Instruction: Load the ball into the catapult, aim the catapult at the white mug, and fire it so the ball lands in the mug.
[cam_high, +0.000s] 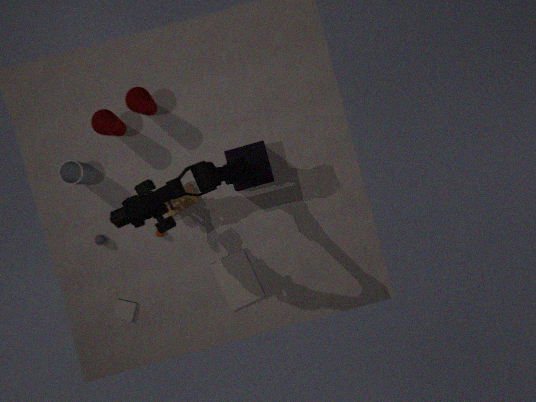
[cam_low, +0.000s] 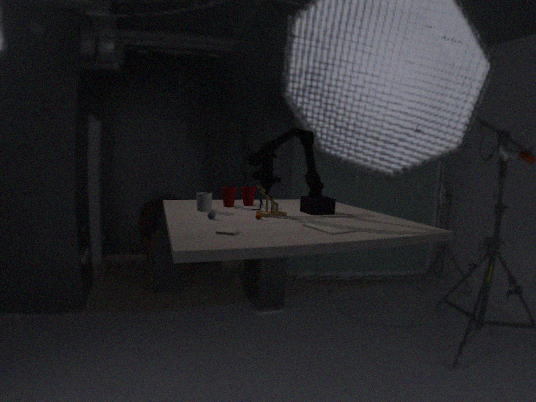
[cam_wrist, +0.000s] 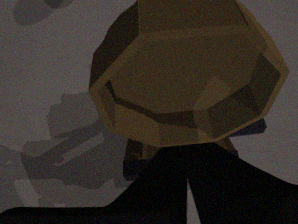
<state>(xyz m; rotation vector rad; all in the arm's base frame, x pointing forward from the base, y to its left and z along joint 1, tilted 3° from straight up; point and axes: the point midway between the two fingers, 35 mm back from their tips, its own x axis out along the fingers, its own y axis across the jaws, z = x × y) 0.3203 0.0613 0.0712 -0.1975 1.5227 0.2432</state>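
The wooden catapult lies 4 cm below my gripper tip and 1 cm to the right of it. Round my gripper tip: orange ball (10 cm to the left, 10 cm below, 7 cm ahead); white mug (31 cm ahead, 20 cm to the right, 8 cm below); small grey ball (30 cm ahead, 9 cm below, 7 cm to the left).
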